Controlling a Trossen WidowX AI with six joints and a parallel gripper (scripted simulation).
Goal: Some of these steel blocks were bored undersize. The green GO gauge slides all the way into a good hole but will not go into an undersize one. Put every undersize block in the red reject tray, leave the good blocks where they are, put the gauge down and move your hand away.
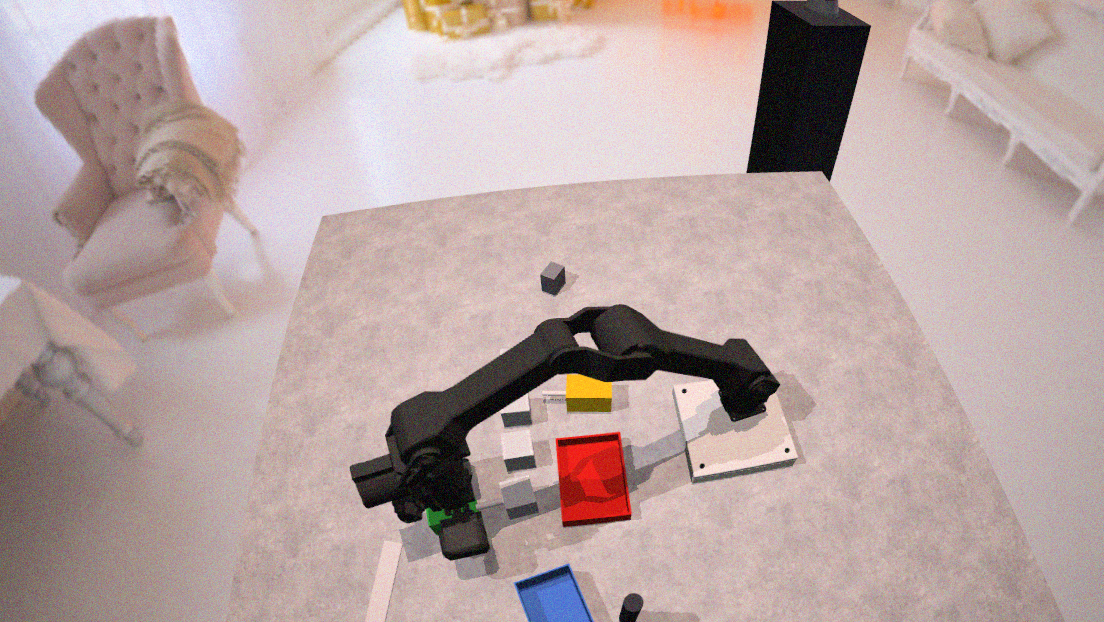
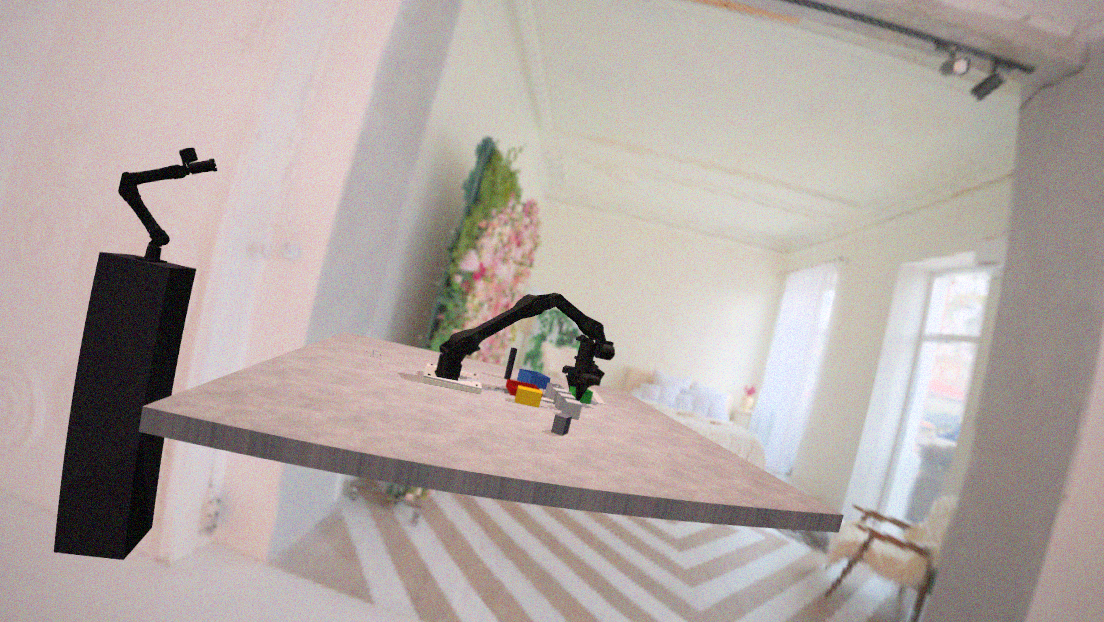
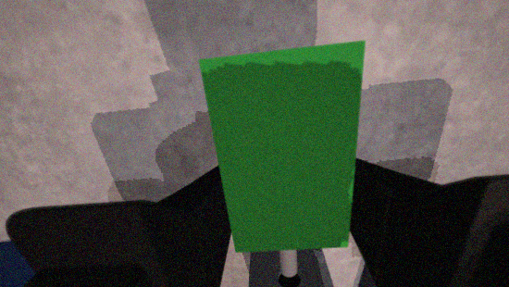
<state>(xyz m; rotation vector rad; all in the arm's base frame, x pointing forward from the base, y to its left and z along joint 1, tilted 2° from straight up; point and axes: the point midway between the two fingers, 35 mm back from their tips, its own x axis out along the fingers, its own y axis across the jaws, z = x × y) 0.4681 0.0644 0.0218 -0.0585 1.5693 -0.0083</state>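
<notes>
The green GO gauge lies 1 cm behind my gripper tip and 2 cm above it. Round my gripper tip: blue tray: 10 cm behind, 18 cm to the left; then red reject tray: 20 cm behind, 1 cm to the right; then white strip: 17 cm ahead, 16 cm to the left, 1 cm below.
</notes>
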